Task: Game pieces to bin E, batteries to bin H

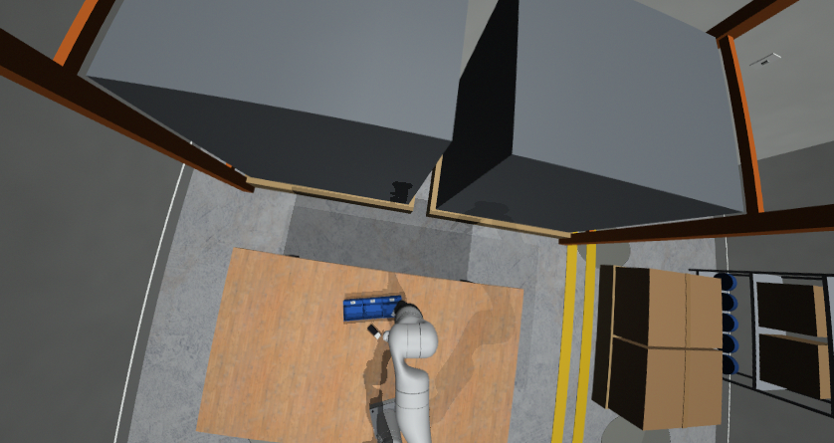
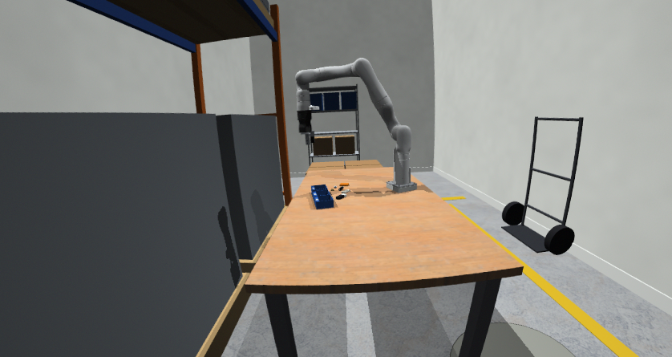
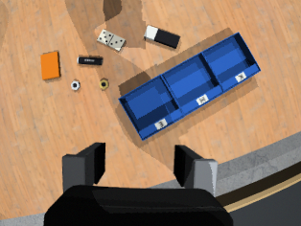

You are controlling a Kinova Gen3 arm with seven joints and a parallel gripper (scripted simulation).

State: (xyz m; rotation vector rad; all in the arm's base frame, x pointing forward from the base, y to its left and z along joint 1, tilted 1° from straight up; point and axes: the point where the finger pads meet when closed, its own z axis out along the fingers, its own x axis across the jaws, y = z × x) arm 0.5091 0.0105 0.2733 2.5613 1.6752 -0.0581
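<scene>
My hand is 4 cm past the blue three-part bin, 10 cm to the right of it and 28 cm above it. Also, from my hand: brass nut 11 cm behind, 5 cm to the right, 30 cm below; silver nut 13 cm behind, 11 cm to the right, 30 cm below; dark cylindrical battery 16 cm behind, 6 cm to the right, 30 cm below.
</scene>
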